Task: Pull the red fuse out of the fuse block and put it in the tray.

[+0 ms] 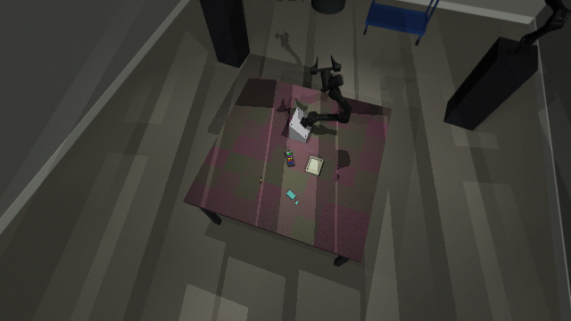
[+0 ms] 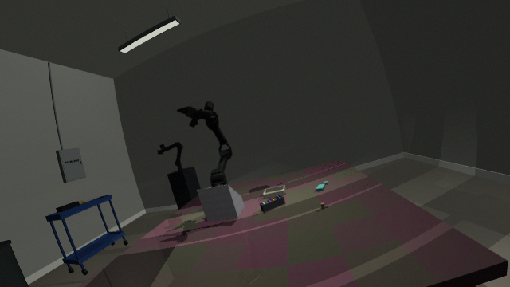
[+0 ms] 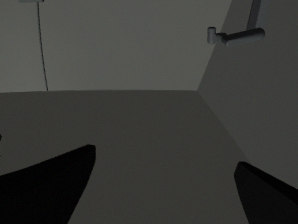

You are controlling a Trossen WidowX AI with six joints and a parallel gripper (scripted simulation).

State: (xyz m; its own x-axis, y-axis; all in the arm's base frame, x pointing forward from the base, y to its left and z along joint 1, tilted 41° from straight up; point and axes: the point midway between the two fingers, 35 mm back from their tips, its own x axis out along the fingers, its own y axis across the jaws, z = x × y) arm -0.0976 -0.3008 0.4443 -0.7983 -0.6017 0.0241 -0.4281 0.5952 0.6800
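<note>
My gripper tip is 630 mm above the red fuse, 460 mm short of it and 30 mm to the left of it. Also, from my gripper tip: pale tray (650 mm below, 420 mm ahead, 150 mm to the left).
</note>
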